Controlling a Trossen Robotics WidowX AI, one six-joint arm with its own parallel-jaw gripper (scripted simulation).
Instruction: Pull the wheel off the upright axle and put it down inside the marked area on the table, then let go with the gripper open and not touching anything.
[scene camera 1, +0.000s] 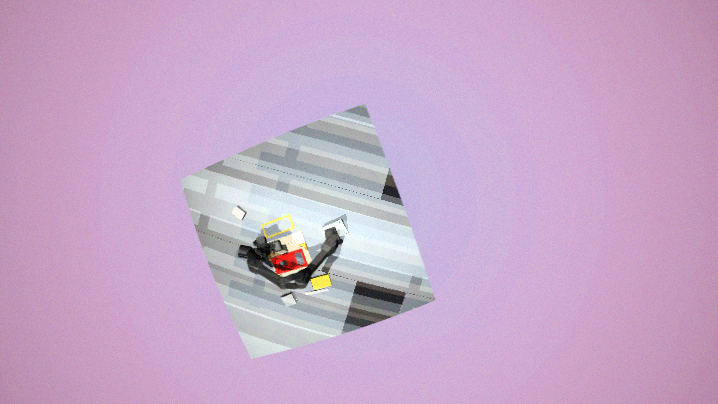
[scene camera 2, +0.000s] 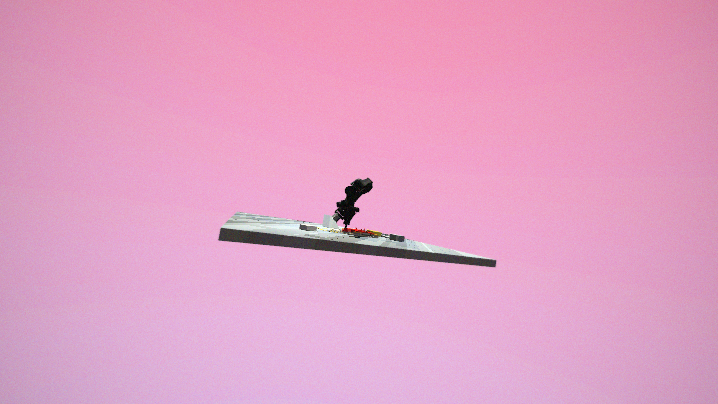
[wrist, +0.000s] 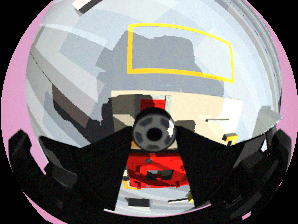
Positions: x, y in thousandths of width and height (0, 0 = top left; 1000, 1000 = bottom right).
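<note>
So you can picture it, the wrist view has the gripper (wrist: 518, 583) in it, along with a wheel (wrist: 512, 525), and there's a red fixture (wrist: 552, 757) there too.
</note>
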